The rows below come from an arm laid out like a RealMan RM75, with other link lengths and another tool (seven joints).
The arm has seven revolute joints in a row. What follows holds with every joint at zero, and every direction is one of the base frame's. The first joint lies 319.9 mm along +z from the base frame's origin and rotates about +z. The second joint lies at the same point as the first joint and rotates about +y. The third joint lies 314.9 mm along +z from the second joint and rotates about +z. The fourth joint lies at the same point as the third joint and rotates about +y. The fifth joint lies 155.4 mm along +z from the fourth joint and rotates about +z. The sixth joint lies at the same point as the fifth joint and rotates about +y. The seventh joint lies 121 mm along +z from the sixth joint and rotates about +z. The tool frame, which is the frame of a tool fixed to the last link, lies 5 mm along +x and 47 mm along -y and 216 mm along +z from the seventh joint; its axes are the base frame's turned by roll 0, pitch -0.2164 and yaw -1.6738 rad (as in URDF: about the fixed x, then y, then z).
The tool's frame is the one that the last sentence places.
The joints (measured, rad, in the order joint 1, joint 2, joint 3, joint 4, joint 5, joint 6, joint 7), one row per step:
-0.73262 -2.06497 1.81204 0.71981 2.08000 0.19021 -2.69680
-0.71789 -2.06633 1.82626 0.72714 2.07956 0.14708 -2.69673
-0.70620 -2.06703 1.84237 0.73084 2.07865 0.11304 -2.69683
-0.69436 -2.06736 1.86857 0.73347 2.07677 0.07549 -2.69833
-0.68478 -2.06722 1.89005 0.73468 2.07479 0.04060 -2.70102
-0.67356 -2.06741 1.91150 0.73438 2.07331 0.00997 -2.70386
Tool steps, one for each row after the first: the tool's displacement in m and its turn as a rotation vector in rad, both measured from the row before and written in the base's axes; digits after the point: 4 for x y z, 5 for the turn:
0.0004 0.0025 0.0073 0.03191 -0.00318 -0.01029
-0.0004 0.0009 0.0047 0.02169 0.00082 -0.00832
0.0000 -0.0003 0.0031 0.01815 0.00453 -0.01195
0.0001 0.0003 0.0038 0.01867 0.00193 -0.00951
-0.0019 -0.0012 0.0024 0.01401 0.00316 -0.00573

